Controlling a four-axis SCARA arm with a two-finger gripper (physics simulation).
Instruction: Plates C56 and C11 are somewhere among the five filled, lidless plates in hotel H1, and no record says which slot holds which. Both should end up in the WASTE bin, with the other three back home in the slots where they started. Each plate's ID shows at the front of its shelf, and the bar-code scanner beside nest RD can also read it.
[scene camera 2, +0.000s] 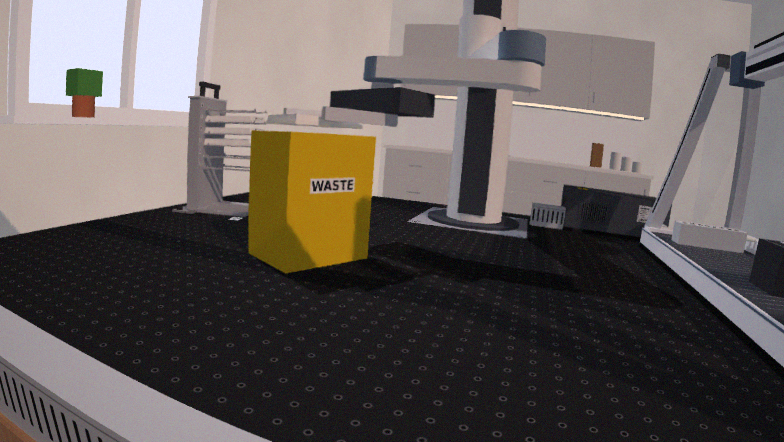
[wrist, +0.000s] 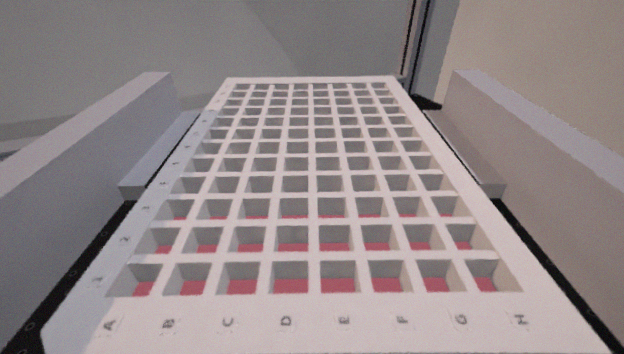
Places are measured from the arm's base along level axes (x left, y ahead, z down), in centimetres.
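Pixels of known places: gripper, fingertip midpoint: (scene camera 2: 302, 113) (wrist: 311, 98); arm's base at its link origin: (scene camera 2: 473, 224).
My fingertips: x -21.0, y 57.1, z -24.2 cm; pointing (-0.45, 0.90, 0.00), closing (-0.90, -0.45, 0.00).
Note:
Ahead of a thing's pixels: the offset from my fingertips to its middle. "spot": to the spot under its first point.
My gripper (scene camera 2: 303, 116) (wrist: 311, 98) is shut on a white, lidless plate @[dx +1.1, dy -2.1, dz +1.1 cm] (scene camera 2: 308, 119) (wrist: 295, 325) with pink-red in its wells. The wrist view shows the plate level between both fingers, with column letters A to H at the near edge; its ID does not show. In scene camera 2 the plate and fingers appear just above the rim line of the yellow WASTE bin @[dx +1.0, dy -2.2, dz +12.9 cm] (scene camera 2: 329, 219); their depth relative to the bin is unclear. A plate hotel @[dx -38.0, dy -25.0, dz +7.1 cm] (scene camera 2: 198, 153) stands behind the bin at left, with white plates @[dx -35.0, dy -26.7, dz +3.0 cm] (scene camera 2: 227, 132) on its upper shelves. Their IDs are unreadable here.
The arm's column (scene camera 2: 478, 159) stands right of the bin. A grey slotted block @[spot: dx +41.1, dy -61.5, dz +19.6 cm] (scene camera 2: 547, 215) and a dark box @[spot: dx +56.0, dy -60.4, dz +16.3 cm] (scene camera 2: 601, 211) are at back right. A light-edged platform with a slanted frame (scene camera 2: 692, 137) is at far right.

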